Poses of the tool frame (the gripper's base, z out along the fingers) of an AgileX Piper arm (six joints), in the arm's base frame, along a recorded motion.
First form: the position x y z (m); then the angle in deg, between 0 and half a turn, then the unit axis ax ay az.
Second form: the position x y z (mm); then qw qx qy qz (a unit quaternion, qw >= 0). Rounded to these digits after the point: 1 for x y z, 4 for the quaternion.
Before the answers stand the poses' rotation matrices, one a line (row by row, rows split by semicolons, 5 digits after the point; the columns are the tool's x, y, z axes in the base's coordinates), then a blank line. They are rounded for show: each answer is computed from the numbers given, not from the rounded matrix.
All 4 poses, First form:
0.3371 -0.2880 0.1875 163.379 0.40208 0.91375 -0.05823
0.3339 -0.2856 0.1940 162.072 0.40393 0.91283 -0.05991
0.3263 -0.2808 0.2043 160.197 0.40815 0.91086 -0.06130
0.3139 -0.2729 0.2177 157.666 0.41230 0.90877 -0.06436
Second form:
-0.64164 0.73611 0.21552; 0.70280 0.67678 -0.21920; -0.30722 0.01082 -0.95158
-0.63305 0.73797 0.23376; 0.70109 0.67460 -0.23106; -0.32821 0.01762 -0.94444
-0.61754 0.74231 0.26003; 0.70078 0.66939 -0.24664; -0.35715 0.02991 -0.93357
-0.59775 0.74572 0.29426; 0.69681 0.66479 -0.26927; -0.39642 0.04409 -0.91701

337.1 -288.0 187.5 0.1445 0.3979 0.9042 -0.0576
333.9 -285.6 194.0 0.1558 0.3990 0.9017 -0.0592
326.3 -280.8 204.3 0.1720 0.4021 0.8973 -0.0604
313.9 -272.9 217.7 0.1937 0.4045 0.8916 -0.0631

